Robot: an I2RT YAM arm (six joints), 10 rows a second.
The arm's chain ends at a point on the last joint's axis. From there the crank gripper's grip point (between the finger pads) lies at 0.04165 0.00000 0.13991 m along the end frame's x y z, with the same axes.
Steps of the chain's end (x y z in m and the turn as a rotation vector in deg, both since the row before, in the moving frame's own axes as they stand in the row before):
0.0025, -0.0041, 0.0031, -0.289, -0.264, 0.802
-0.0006, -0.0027, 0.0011, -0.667, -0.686, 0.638
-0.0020, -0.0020, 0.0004, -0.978, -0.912, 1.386
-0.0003, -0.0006, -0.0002, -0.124, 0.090, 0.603
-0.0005, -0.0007, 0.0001, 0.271, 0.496, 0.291
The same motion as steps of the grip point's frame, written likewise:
0.0018, -0.0028, 0.0033, -0.289, -0.264, 0.802
-0.0023, -0.0006, 0.0016, -0.667, -0.686, 0.638
-0.0043, 0.0014, 0.0010, -0.978, -0.912, 1.386
-0.0001, 0.0001, -0.0003, -0.124, 0.090, 0.603
0.0007, -0.0011, -0.0003, 0.271, 0.496, 0.291

